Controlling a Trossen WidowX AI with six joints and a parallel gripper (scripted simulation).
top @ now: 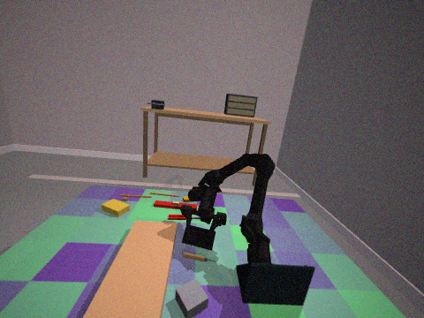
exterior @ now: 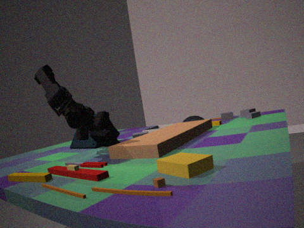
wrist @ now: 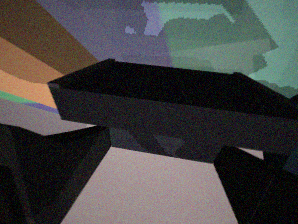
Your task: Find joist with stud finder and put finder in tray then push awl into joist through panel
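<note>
My gripper tip is now 20 mm past the stud finder and 10 mm above it. Also, from my gripper tip: yellow block (390 mm ahead, 280 mm to the right, 60 mm below); then awl (70 mm below, 40 mm to the left, 20 mm behind).
</note>
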